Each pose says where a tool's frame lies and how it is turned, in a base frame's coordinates. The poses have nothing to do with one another.
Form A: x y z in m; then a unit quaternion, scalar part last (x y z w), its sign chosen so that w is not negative.
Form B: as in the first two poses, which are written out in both.
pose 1, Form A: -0.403 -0.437 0.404 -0.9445 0.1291 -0.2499 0.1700
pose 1, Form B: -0.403 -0.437 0.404 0.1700 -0.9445 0.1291 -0.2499
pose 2, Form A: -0.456 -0.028 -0.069 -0.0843 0.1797 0.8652 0.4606
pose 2, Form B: -0.456 -0.028 -0.069 0.4606 -0.0843 0.1797 0.8652
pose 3, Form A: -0.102 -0.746 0.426 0.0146 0.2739 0.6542 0.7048
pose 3, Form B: -0.102 -0.746 0.426 0.7048 0.0146 0.2739 0.6542
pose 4, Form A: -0.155 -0.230 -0.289 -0.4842 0.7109 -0.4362 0.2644
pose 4, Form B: -0.155 -0.230 -0.289 0.2644 -0.4842 0.7109 -0.4362
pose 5, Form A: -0.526 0.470 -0.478 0.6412 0.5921 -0.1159 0.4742
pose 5, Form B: -0.526 0.470 -0.478 0.4742 0.6412 0.5921 -0.1159
